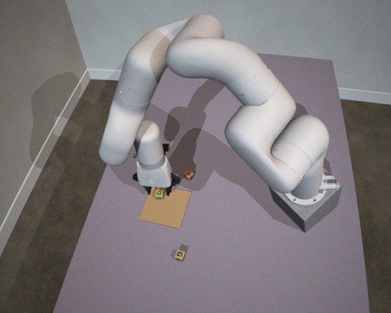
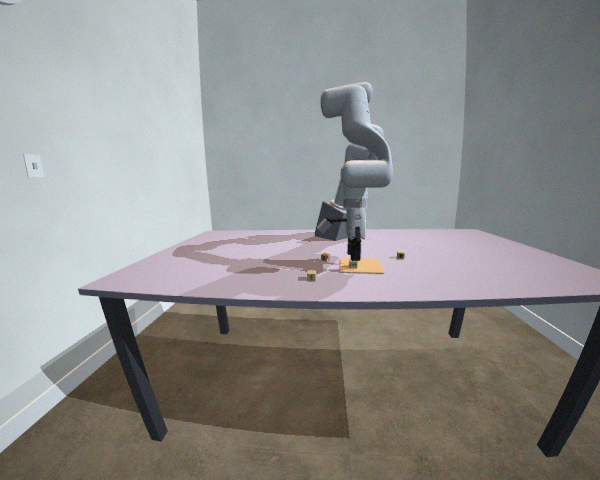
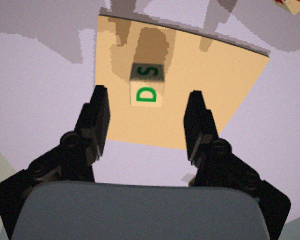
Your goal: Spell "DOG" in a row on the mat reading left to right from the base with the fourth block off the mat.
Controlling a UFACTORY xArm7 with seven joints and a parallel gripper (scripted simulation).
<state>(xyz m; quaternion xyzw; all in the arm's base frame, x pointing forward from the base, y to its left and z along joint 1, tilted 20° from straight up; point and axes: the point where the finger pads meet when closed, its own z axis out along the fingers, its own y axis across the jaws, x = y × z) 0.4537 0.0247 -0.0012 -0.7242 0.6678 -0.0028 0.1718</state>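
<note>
The D block is 4 cm below my hand. Also, from my hand: G block (12 cm behind, 19 cm to the left, 4 cm below); mat (2 cm behind, 3 cm to the left, 5 cm below); O block (11 cm ahead, 13 cm to the right, 4 cm below).
</note>
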